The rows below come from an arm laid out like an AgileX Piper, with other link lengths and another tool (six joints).
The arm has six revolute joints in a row. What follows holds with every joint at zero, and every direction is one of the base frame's. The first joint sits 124.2 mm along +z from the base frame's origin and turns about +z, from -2.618 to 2.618 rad. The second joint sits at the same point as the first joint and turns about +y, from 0 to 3.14 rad. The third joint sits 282.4 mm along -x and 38.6 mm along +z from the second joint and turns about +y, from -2.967 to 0 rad. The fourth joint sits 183.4 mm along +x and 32.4 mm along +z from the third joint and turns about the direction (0.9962, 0, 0.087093), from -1.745 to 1.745 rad. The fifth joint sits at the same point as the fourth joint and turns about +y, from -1.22 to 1.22 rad. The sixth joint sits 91.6 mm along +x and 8 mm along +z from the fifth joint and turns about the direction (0.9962, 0, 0.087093), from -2.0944 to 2.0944 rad. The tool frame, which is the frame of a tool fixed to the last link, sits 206 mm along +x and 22 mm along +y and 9 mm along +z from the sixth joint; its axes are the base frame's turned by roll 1.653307, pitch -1.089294 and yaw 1.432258 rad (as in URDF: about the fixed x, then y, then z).
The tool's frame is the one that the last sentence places.
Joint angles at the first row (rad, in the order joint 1, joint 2, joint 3, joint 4, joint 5, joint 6):
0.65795, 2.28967, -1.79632, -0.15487, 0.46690, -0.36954
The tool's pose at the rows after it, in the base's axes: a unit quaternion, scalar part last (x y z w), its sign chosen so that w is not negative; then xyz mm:
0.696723 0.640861 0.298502 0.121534 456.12 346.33 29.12
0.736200 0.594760 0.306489 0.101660 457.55 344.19 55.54
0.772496 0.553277 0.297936 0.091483 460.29 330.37 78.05
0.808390 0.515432 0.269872 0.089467 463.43 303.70 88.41
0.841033 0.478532 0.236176 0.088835 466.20 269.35 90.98
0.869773 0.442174 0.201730 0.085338 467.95 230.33 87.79
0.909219 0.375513 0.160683 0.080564 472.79 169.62 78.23
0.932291 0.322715 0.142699 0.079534 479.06 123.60 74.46
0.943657 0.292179 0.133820 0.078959 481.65 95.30 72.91
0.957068 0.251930 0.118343 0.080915 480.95 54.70 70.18
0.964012 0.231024 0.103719 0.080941 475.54 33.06 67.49
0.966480 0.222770 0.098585 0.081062 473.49 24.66 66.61
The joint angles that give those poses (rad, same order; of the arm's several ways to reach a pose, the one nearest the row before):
0.65795, 2.26112, -1.79638, -0.15690, 0.47494, -0.27900
0.65461, 2.21670, -1.82452, -0.15870, 0.53272, -0.15803
0.63835, 2.18455, -1.89084, -0.16006, 0.64862, -0.06892
0.60270, 2.17651, -1.97936, -0.15544, 0.80101, -0.01375
0.54729, 2.17570, -2.04739, -0.14143, 0.93439, 0.01491
0.47250, 2.17470, -2.08051, -0.11527, 1.03204, 0.02123
0.34916, 2.17469, -2.08154, -0.09153, 1.10733, 0.04969
0.25171, 2.17558, -2.08152, -0.08089, 1.13615, 0.06745
0.19044, 2.17556, -2.08152, -0.07321, 1.15011, 0.07089
0.10674, 2.17557, -2.08152, -0.06985, 1.17526, 0.07229
0.06268, 2.17559, -2.08154, -0.06896, 1.20159, 0.07229
0.04540, 2.17556, -2.08148, -0.06896, 1.21061, 0.07230

